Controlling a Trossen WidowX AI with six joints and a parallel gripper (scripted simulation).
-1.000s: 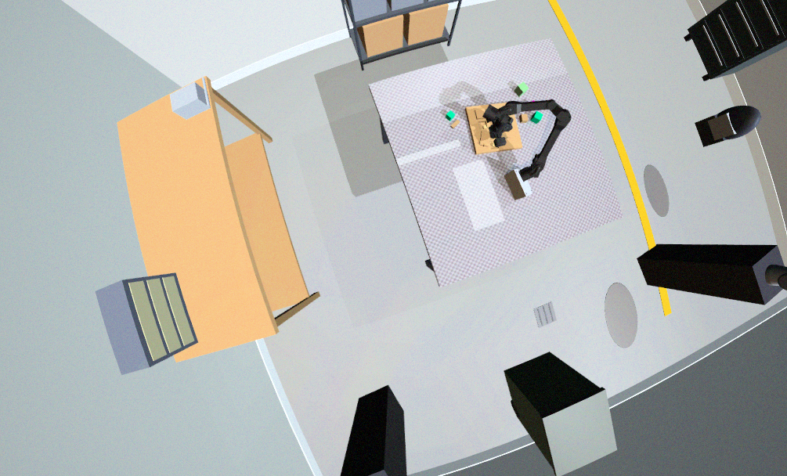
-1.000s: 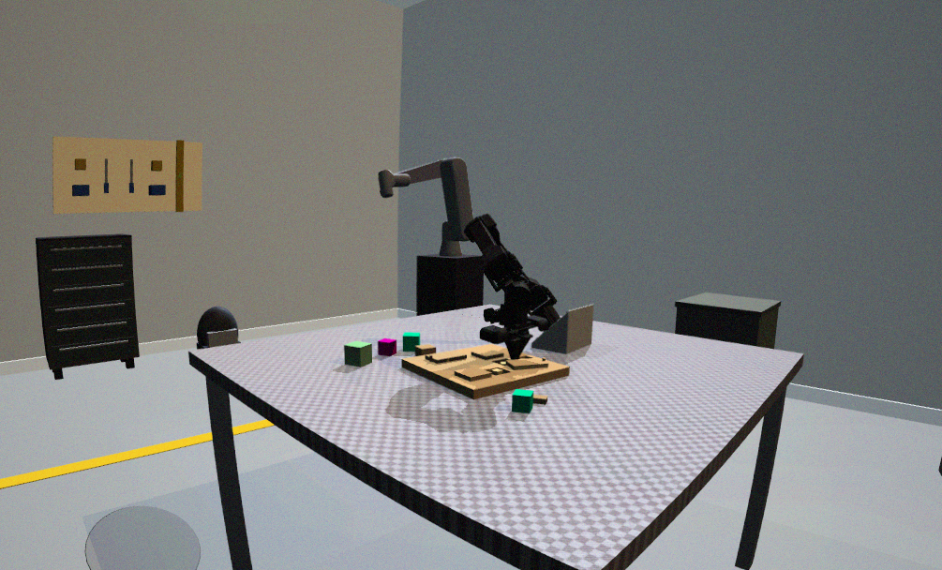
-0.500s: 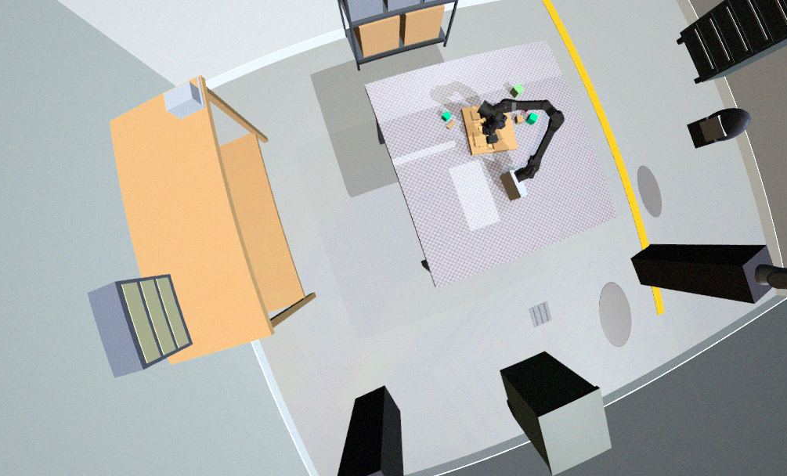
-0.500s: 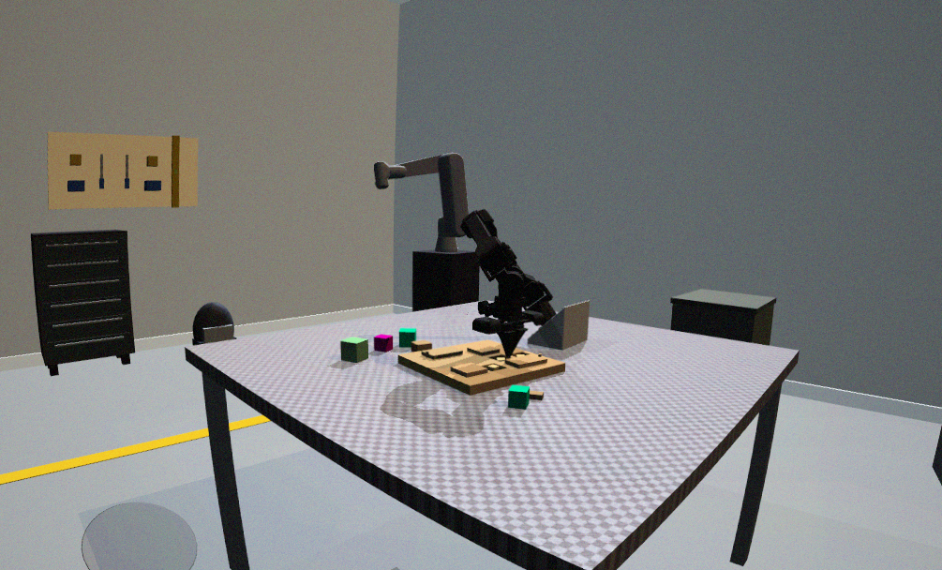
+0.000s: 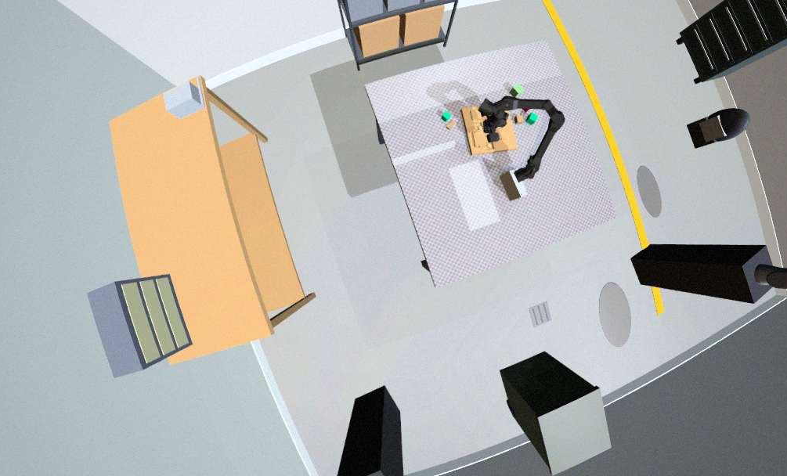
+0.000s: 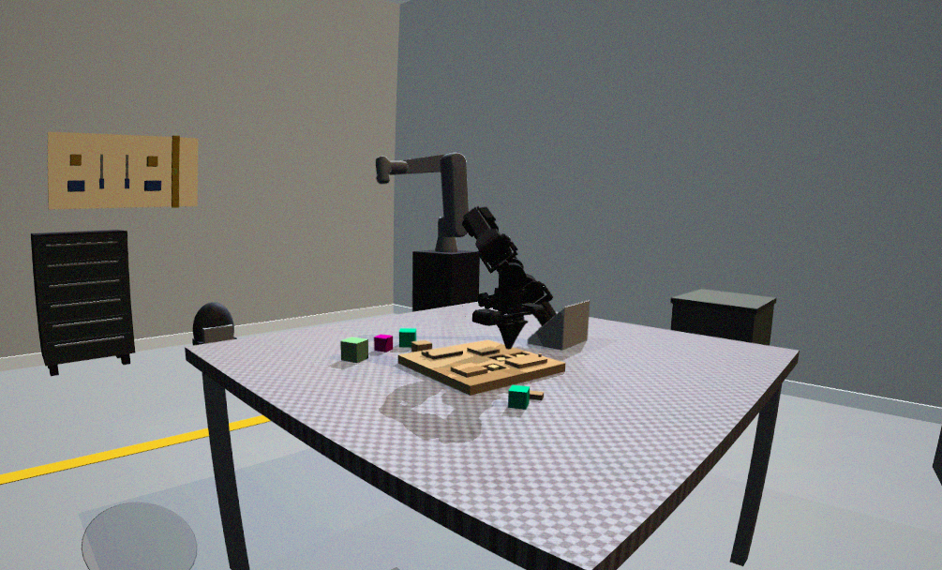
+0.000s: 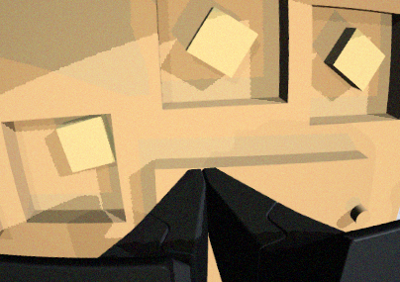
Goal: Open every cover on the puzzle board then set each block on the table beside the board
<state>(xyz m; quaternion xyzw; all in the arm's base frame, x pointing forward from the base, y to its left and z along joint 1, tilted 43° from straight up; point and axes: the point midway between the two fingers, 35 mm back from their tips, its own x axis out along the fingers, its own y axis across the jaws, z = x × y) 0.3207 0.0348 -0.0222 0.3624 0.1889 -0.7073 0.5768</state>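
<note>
Right now the puzzle board is 30 mm ahead of my gripper tip, 60 mm to the right of it and 40 mm below it. The rest, counted from my gripper tip: magenta block: 40 mm ahead, 370 mm to the right, 40 mm below; light green block: 160 mm ahead, 360 mm to the right, 30 mm below.
</note>
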